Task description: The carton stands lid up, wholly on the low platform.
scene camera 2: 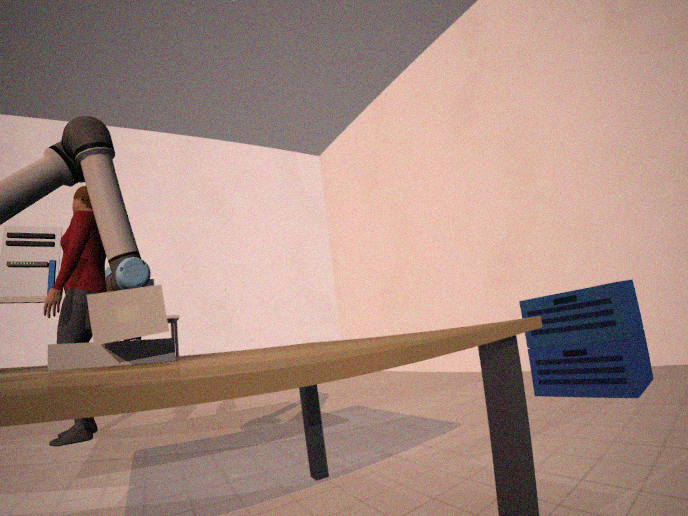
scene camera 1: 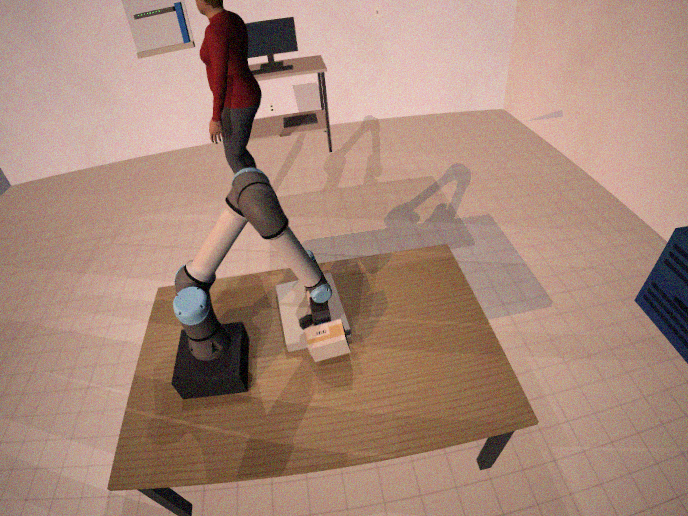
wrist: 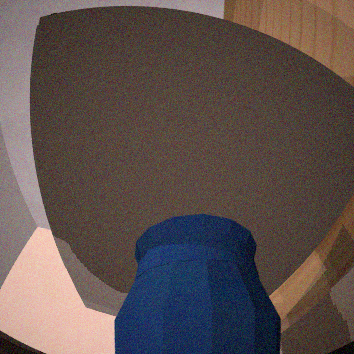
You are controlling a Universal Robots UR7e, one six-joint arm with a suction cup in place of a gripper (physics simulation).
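Pixels of known places: hand, its tool point: point(scene camera 1: 324, 334) point(wrist: 192, 232); arm's base, origin of its link: point(scene camera 1: 210, 343).
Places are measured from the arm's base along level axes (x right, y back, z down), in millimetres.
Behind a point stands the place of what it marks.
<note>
The carton point(scene camera 1: 328, 343) @(x 20, y -431, z -30 mm) point(scene camera 2: 127, 314) @(x 21, y -430, z 14 mm) point(wrist: 185, 130) is pale, with an orange strip and a printed label on its upward face in scene camera 1. It is tilted, with one lower edge close above or at the top of the low platform point(scene camera 1: 290, 319) @(x -157, y -264, z 55 mm) point(scene camera 2: 75, 356) @(x -52, y -310, z 81 mm); contact cannot be told. Part of it juts past the platform's front edge. My suction gripper point(scene camera 1: 320, 320) point(wrist: 197, 232) holds the carton, its blue cup against a plain face in the wrist view. In scene camera 2 the cup is hidden behind the carton.
The arm's black base block point(scene camera 1: 211, 369) @(x 110, y -35, z -1 mm) stands on the wooden table point(scene camera 1: 389, 388) @(x 115, y -629, z 104 mm) point(scene camera 2: 333, 355) @(x 281, y -711, z 103 mm), left of the platform. A person in red point(scene camera 1: 227, 61) point(scene camera 2: 83, 249) stands behind the table, near a desk with a monitor point(scene camera 1: 272, 36). A blue cabinet point(scene camera 1: 669, 294) point(scene camera 2: 586, 338) is at the right.
</note>
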